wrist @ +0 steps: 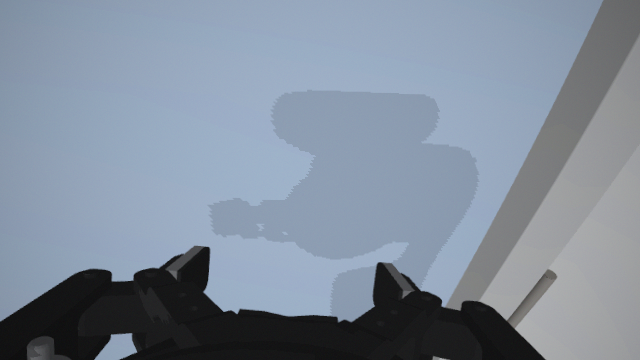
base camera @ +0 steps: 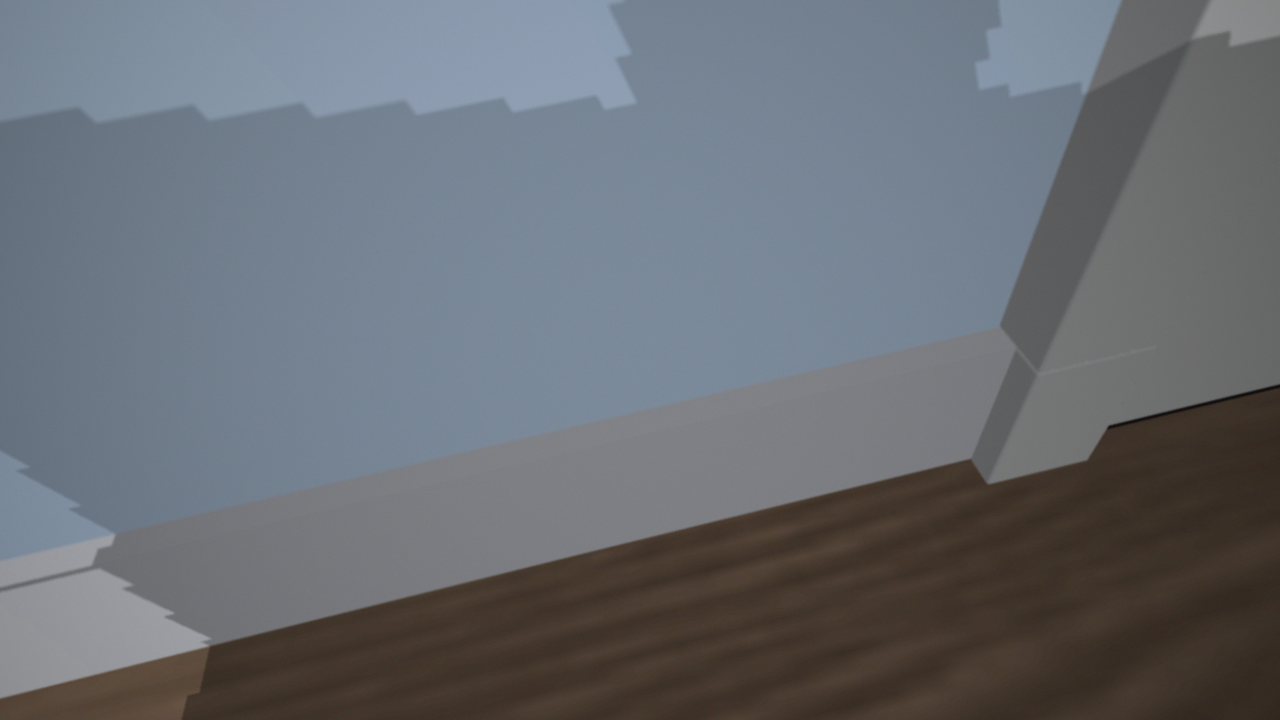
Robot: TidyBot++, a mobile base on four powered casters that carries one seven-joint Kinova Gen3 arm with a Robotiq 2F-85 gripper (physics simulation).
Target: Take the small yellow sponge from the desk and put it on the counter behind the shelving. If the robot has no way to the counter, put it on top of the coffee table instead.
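Places are measured from the arm's base along level axes (x down, y right, z back), in millimetres.
Pixels of known places: gripper, between the fingertips: (wrist: 292, 273).
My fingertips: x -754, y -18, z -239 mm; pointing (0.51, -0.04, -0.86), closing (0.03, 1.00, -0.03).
Behind a point stands the place of what it marks.
My gripper (wrist: 292, 273) @[y -18, x -754, z -239 mm] is open in the wrist view, with its fingers wide apart and no object between them. It faces a light blue wall, and the arm's shadow falls on that wall. The small yellow sponge, the desk, the counter, the shelving and the coffee table do not show in either view.
The blue wall (base camera: 537, 268) @[y -48, x 216, z -301 mm] (wrist: 150, 125) @[y -106, x -805, z -289 mm] stands close in front, with a pale baseboard (base camera: 572, 483) @[y -56, x 331, z -286 mm] above the brown wooden floor (base camera: 716, 626) @[y 5, x 396, z -242 mm]. At the right is a door frame (base camera: 1100, 188) @[y 151, x 218, z -319 mm] (wrist: 540, 165) @[y 150, x -784, z -326 mm]. A grey rod (wrist: 532, 298) @[y 213, x -642, z -318 mm] shows beside the right finger.
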